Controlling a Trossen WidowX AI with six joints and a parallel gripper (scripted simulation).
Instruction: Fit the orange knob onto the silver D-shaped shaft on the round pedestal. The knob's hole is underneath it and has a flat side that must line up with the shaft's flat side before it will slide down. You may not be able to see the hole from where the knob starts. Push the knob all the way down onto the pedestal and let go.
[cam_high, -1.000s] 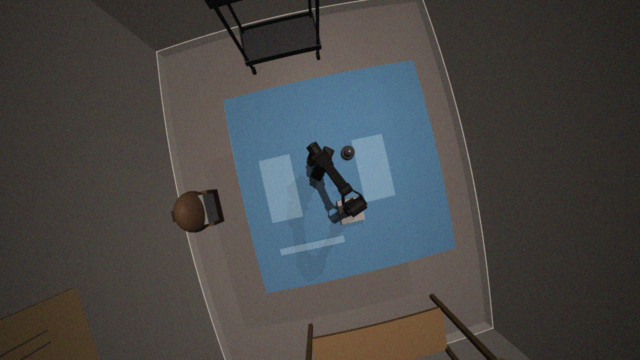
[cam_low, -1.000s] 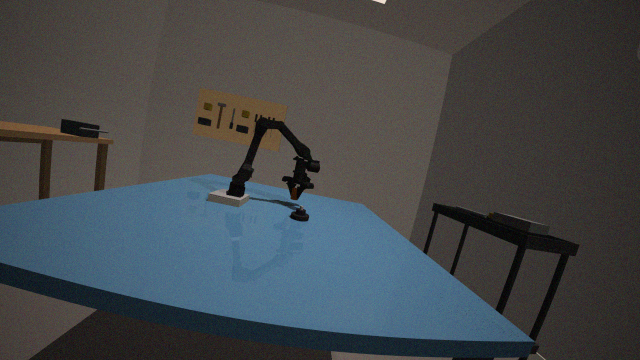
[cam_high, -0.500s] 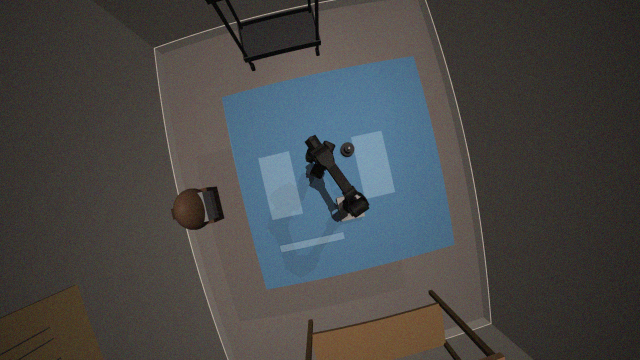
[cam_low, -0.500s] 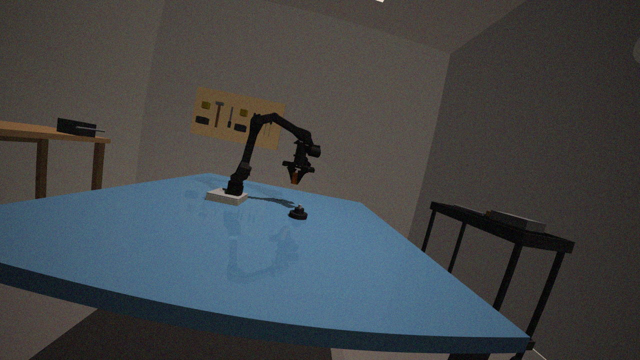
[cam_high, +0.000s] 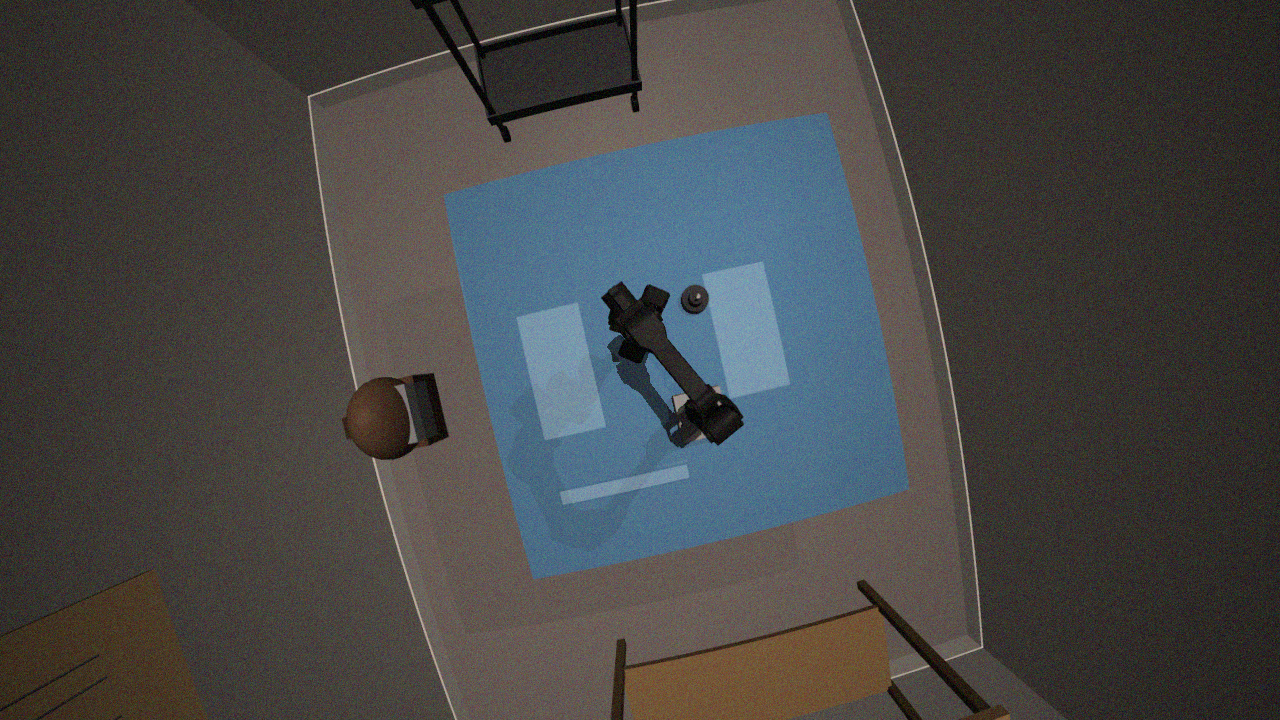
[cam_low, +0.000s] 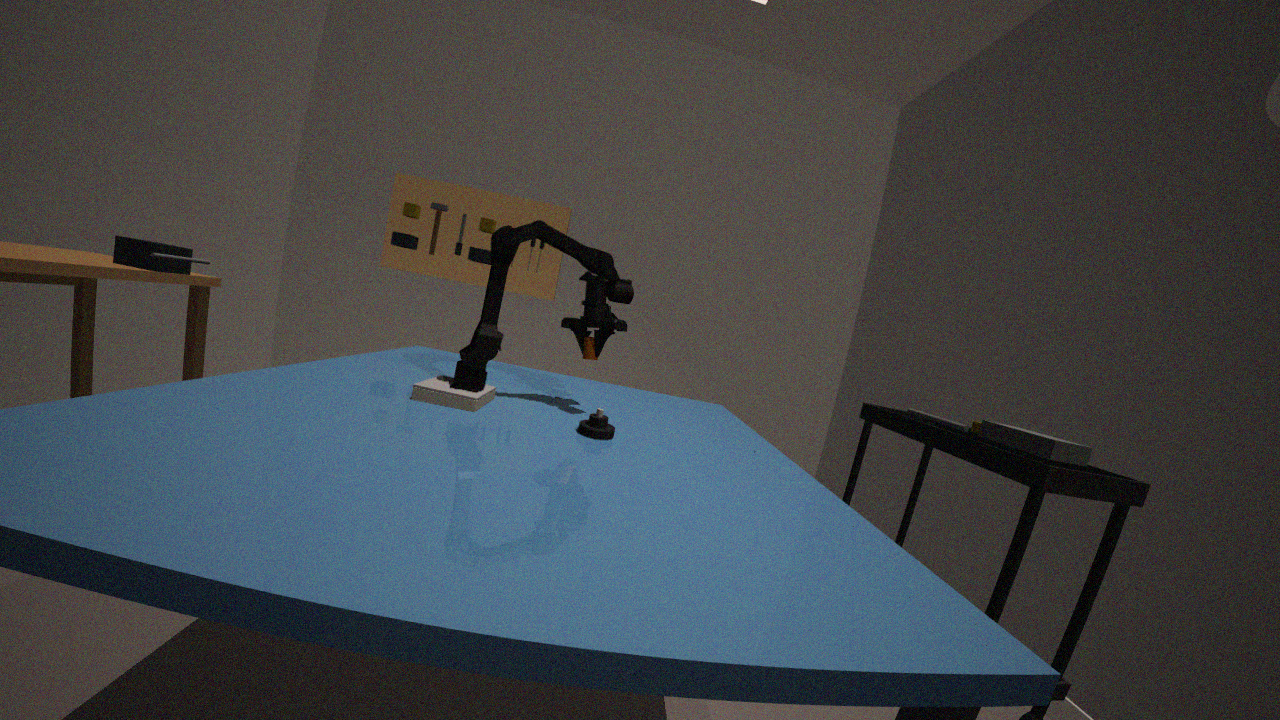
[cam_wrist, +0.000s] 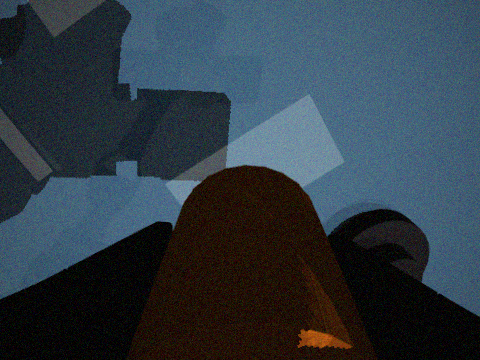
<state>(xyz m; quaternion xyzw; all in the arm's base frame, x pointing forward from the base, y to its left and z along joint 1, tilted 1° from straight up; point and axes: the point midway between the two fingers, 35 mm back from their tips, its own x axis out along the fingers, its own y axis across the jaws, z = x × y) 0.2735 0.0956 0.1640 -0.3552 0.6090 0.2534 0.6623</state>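
Now: gripper tip 30 mm below the orange knob. The rest, counted from my gripper tip: round dark pedestal 170 mm to the right, 130 mm below, 40 mm ahead.
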